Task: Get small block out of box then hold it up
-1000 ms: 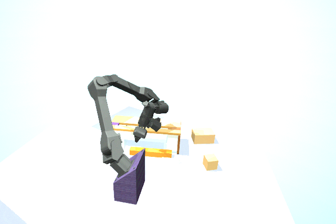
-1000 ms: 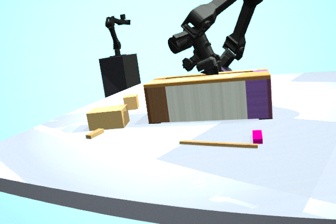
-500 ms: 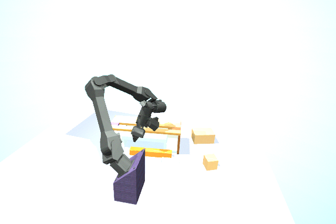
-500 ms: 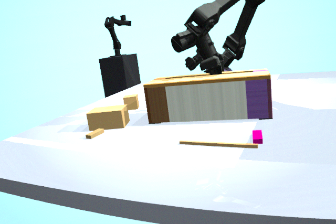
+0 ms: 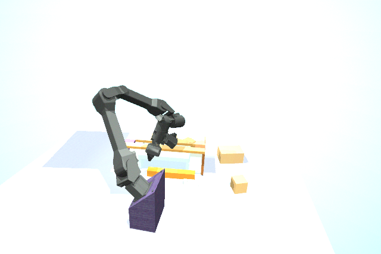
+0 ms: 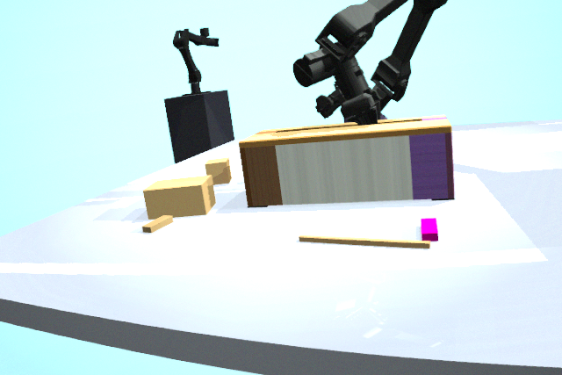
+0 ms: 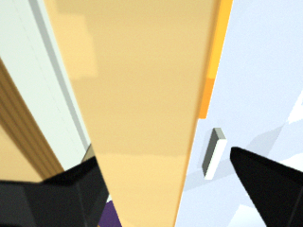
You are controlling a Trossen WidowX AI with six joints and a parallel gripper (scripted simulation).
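Now: the tan block 50 mm ahead of my gripper tip and 30 mm to the left of it. The rest, counted from my gripper tip: orange bar 10 mm behind, 100 mm to the right, 70 mm below; thin wooden stick 330 mm ahead, 30 mm to the left, 80 mm below; box 40 mm ahead, 50 mm to the right, 30 mm below.
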